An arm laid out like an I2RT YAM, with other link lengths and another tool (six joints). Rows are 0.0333 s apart.
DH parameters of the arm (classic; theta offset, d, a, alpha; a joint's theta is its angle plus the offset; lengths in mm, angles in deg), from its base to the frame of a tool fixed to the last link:
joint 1: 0 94.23 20.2 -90
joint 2: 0 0 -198 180
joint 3: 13.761 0 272.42 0
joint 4: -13.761 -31.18 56.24 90
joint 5: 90 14.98 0 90
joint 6: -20.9 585.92 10.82 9
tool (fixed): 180 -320.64 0 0
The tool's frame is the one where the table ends.
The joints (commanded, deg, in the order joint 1, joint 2, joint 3, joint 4, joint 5, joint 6), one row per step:
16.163, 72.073, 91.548, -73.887, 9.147, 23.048
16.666, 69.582, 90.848, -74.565, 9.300, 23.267
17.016, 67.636, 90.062, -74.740, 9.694, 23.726
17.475, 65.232, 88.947, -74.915, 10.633, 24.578
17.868, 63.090, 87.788, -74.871, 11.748, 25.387
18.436, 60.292, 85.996, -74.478, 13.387, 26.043
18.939, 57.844, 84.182, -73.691, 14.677, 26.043
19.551, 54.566, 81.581, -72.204, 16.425, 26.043
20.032, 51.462, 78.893, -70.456, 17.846, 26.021
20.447, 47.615, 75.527, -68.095, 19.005, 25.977
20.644, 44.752, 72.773, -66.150, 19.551, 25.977
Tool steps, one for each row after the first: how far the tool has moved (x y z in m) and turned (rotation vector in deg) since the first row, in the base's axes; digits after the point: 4 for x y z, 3 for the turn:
-0.0074, 0.0002, 0.0069, 0.328, -1.100, 0.238
-0.0118, -0.0007, 0.0116, 0.593, -2.128, -0.010
-0.0172, -0.0035, 0.0166, 0.744, -3.404, -0.788
-0.0212, -0.0072, 0.0204, 0.742, -4.648, -1.707
-0.0251, -0.0127, 0.0247, 0.420, -6.382, -2.667
-0.0269, -0.0168, 0.0278, -0.015, -8.047, -2.996
-0.0275, -0.0221, 0.0321, -0.471, -10.519, -3.559
-0.0271, -0.0262, 0.0354, -0.660, -12.893, -4.074
-0.0259, -0.0291, 0.0390, -0.378, -15.812, -4.543
-0.0246, -0.0301, 0.0402, 0.067, -17.839, -4.833

